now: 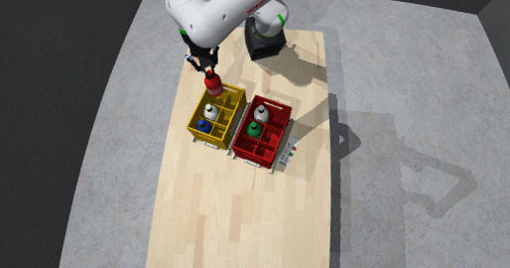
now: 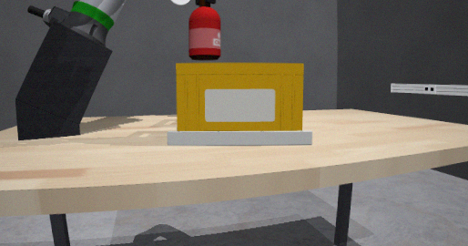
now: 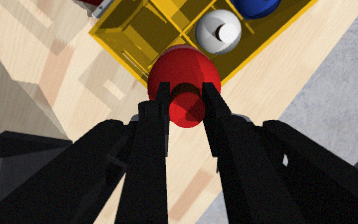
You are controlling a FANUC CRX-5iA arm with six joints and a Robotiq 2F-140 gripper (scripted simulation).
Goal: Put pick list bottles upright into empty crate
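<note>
Now: hand 8 cm above the red bottle. From my hand the other things lie so: green bottle: 26 cm below, 22 cm to the left, 10 cm ahead; then yellow crate: 27 cm below, 8 cm ahead, 3 cm to the left; then blue bottle: 26 cm below, 16 cm ahead, 2 cm to the right.
</note>
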